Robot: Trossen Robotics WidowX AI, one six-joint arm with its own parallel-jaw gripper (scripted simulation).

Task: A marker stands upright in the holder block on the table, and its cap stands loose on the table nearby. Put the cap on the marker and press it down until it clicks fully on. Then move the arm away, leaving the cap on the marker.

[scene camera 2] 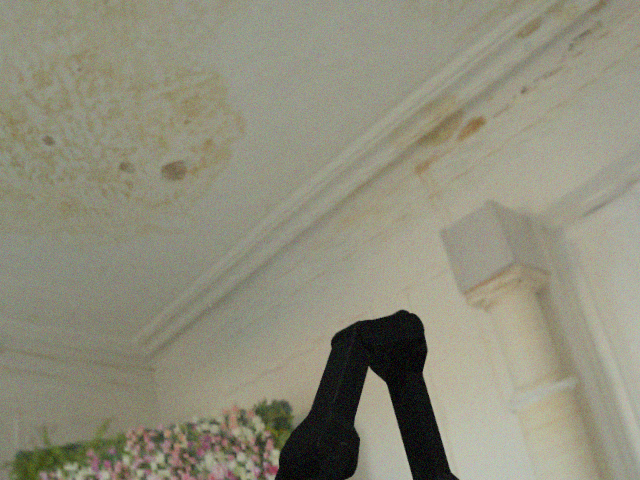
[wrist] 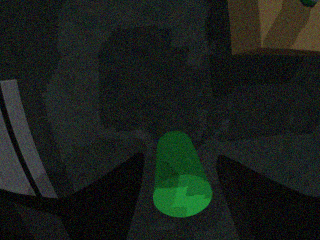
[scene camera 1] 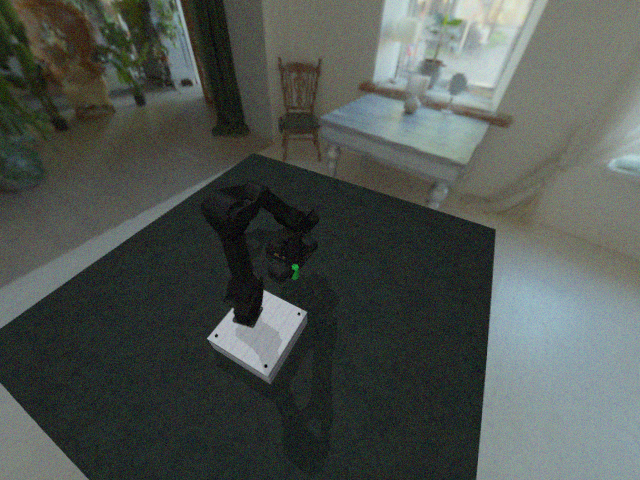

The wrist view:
my gripper: 180, 160
green marker cap: 181, 187
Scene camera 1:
my gripper: 295, 272
